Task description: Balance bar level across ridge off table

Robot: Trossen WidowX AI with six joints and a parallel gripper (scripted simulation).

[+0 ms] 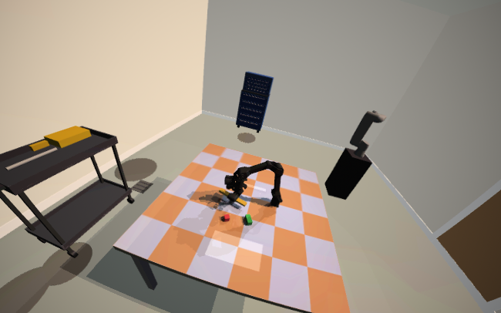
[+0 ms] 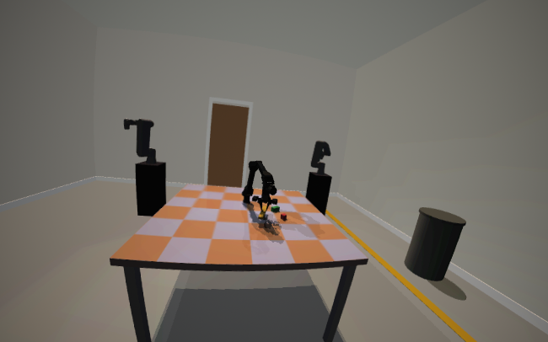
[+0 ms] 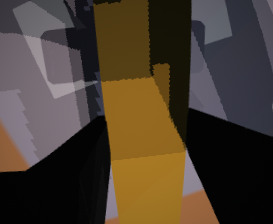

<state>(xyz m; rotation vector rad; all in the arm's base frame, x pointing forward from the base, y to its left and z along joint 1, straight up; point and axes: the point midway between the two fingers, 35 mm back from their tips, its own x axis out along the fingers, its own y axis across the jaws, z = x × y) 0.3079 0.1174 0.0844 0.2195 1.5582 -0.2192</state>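
My gripper tip is 3 cm short of the yellow-and-dark striped bar and 1 cm to the left of it. The rest, counted from my gripper tip: red cube (2 cm ahead, 15 cm to the left, 3 cm below); then green cube (13 cm behind, 12 cm to the left, 3 cm below).
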